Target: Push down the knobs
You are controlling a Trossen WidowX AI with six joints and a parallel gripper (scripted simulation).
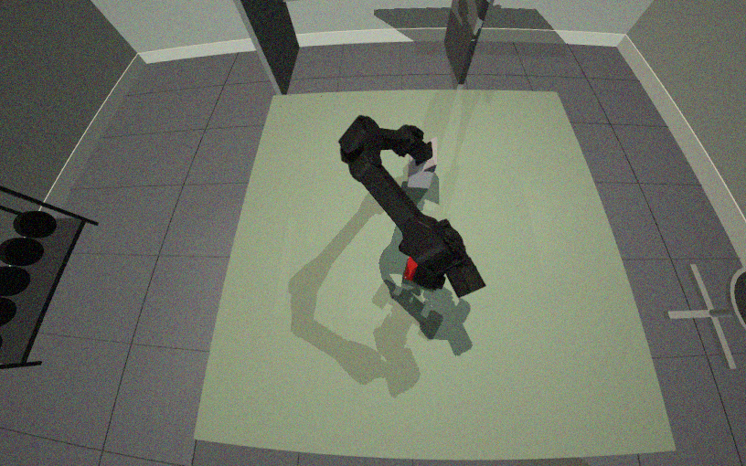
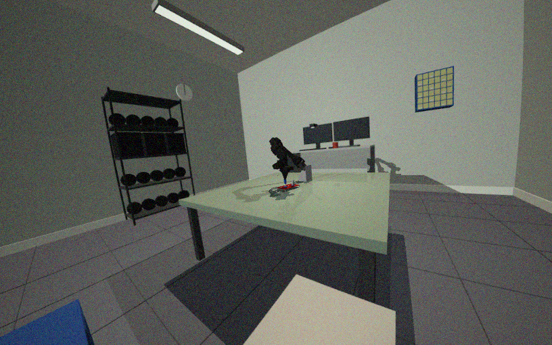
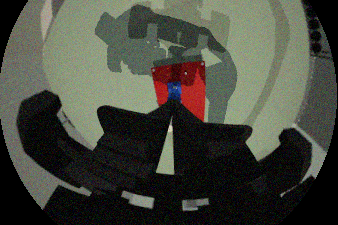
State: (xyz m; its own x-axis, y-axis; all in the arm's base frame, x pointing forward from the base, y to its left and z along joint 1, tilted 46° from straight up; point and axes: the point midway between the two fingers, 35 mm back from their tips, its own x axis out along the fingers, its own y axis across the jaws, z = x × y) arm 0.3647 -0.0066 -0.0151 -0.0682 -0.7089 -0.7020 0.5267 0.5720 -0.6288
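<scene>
My gripper tip is now 2 cm above the blue knob.
</scene>
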